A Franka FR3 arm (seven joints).
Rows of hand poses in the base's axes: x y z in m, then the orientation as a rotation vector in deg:
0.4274 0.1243 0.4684 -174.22 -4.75 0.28
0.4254 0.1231 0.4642 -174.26 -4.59 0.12
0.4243 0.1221 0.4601 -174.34 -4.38 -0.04
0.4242 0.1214 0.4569 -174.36 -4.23 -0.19
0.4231 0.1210 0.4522 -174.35 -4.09 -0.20
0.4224 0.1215 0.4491 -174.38 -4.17 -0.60
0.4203 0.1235 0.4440 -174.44 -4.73 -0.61
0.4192 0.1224 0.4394 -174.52 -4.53 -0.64
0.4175 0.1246 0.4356 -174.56 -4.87 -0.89
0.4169 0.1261 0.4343 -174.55 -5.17 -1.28
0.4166 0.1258 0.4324 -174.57 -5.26 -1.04
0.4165 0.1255 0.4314 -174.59 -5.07 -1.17
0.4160 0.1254 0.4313 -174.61 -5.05 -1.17
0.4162 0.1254 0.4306 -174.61 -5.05 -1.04
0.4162 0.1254 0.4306 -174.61 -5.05 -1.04
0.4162 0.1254 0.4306 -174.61 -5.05 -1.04
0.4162 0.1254 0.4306 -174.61 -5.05 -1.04
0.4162 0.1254 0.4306 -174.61 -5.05 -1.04
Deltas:
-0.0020 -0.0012 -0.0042 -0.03 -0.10 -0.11
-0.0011 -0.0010 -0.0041 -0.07 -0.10 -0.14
-0.0001 -0.0007 -0.0032 -0.01 -0.09 -0.10
-0.0011 -0.0004 -0.0047 0.01 0.00 -0.09
-0.0007 0.0005 -0.0031 -0.03 -0.27 0.04
-0.0021 0.0020 -0.0051 -0.07 -0.03 0.37
-0.0011 -0.0011 -0.0046 -0.07 -0.02 -0.13
-0.0017 0.0022 -0.0038 -0.05 -0.18 0.21
-0.0006 0.0015 -0.0013 0.01 -0.26 0.18
-0.0003 -0.0003 -0.0019 -0.03 0.15 0.07
-0.0001 -0.0003 -0.0010 -0.01 -0.08 -0.13
-0.0005 -0.0001 -0.0001 -0.02 0.00 -0.01
0.0002 0.0000 -0.0007 0.00 0.09 0.00
0.0000 0.0000 0.0000 0.00 0.00 0.00
0.0000 0.0000 0.0000 0.00 0.00 0.00
0.0000 0.0000 0.0000 0.00 0.00 0.00
0.0000 0.0000 0.0000 0.00 0.00 0.00

